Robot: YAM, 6 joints.
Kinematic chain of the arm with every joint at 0, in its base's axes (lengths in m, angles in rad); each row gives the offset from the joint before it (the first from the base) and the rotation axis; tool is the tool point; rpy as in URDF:
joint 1: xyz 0 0 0.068 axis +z
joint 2: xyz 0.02 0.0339 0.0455 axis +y
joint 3: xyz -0.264 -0.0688 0 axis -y
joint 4: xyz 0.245 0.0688 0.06 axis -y
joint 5: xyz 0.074 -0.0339 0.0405 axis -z
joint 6: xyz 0.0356 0 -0.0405 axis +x
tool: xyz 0 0 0 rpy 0 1.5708 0
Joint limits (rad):
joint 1: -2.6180..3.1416
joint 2: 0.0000..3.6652
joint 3: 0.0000..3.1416
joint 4: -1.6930..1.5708
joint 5: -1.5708..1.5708
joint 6: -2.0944..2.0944
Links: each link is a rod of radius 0.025 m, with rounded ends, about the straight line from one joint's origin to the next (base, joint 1, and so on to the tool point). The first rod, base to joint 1, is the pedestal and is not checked.
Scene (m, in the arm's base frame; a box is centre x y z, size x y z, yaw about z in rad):
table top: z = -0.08
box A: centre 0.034 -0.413 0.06 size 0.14 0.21 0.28 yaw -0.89
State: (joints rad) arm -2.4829 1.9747 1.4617 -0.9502 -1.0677 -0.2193
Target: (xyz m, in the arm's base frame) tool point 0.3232 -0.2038 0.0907
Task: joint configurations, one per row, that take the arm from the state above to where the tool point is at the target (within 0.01 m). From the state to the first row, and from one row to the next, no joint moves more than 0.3 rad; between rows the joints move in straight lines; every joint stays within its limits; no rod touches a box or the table.
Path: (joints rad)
1: -2.2896 1.8582 1.6600 -0.7511 -1.0973 -0.2007
2: -2.0963 1.7417 1.8583 -0.5519 -1.1268 -0.1821
3: -1.9030 1.6252 2.0566 -0.3528 -1.1564 -0.1635
4: -1.6517 1.7495 1.9286 -0.4618 -1.1492 -0.1747
5: -1.4004 1.8738 1.8005 -0.5707 -1.1421 -0.1858
6: -1.1491 1.9981 1.6725 -0.6796 -1.1349 -0.1970
7: -0.8979 2.1224 1.5444 -0.7886 -1.1277 -0.2081
8: -0.6466 2.2467 1.4164 -0.8975 -1.1206 -0.2193

